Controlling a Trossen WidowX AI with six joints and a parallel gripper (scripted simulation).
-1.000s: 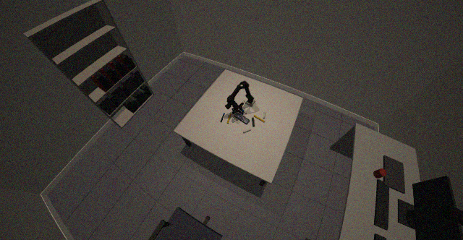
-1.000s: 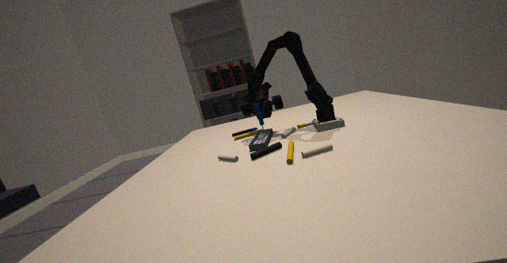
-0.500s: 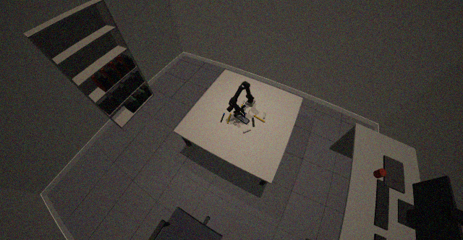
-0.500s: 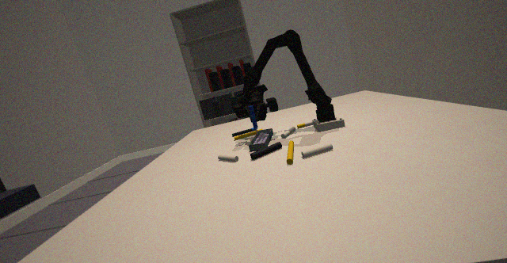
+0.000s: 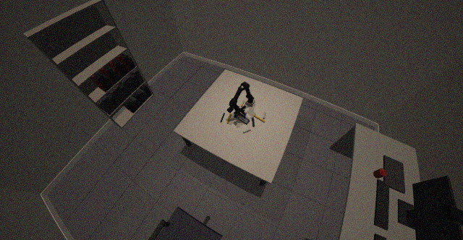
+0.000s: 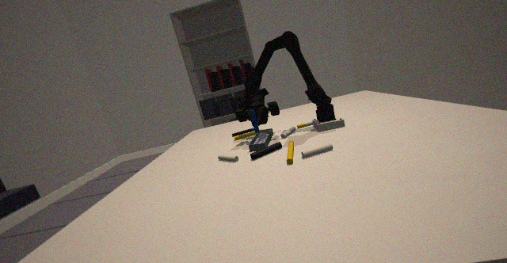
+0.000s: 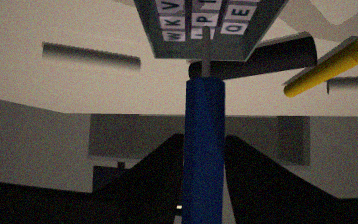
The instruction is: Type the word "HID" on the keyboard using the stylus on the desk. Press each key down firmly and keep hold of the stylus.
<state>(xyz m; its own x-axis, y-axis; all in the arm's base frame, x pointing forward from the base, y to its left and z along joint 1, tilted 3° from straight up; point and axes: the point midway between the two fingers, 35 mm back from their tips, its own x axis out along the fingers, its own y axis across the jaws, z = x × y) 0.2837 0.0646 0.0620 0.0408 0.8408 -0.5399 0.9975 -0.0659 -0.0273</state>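
My gripper tip is 100 mm to the right of the black cylinder, 70 mm above it and 40 mm past it. From my gripper tip the other things lie so: blue stylus 10 mm below.
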